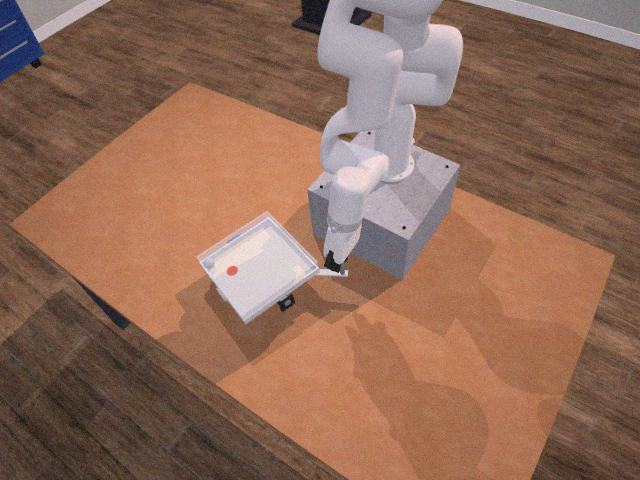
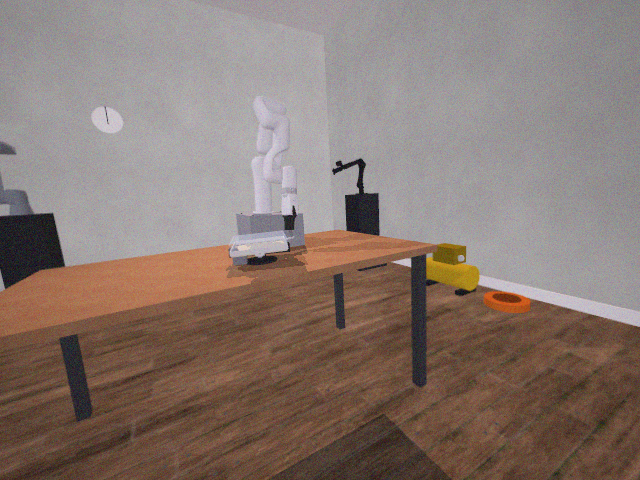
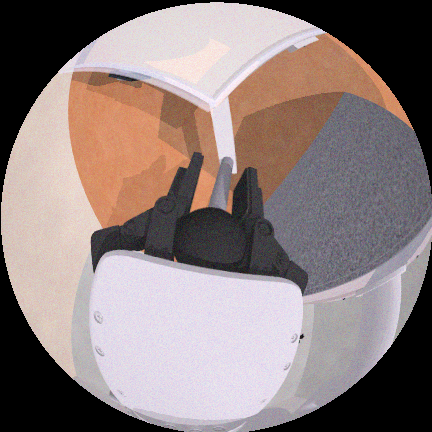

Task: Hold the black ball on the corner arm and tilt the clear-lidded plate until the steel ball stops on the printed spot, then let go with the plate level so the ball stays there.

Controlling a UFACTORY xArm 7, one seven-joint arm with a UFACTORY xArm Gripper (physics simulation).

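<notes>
The clear-lidded plate stands raised over the table, its exact tilt hard to judge. The red printed spot is near its left corner. A small grey ball, apparently the steel ball, sits in that corner, to the left of the spot and off it. A white corner arm reaches from the plate's near-robot corner to a grey post topped by the black ball. My gripper is shut on the black ball, fingers either side of it and the post.
The robot's grey base block stands close beside the gripper. A small black box-like part shows at the plate's lower side. The orange table top lies under the plate.
</notes>
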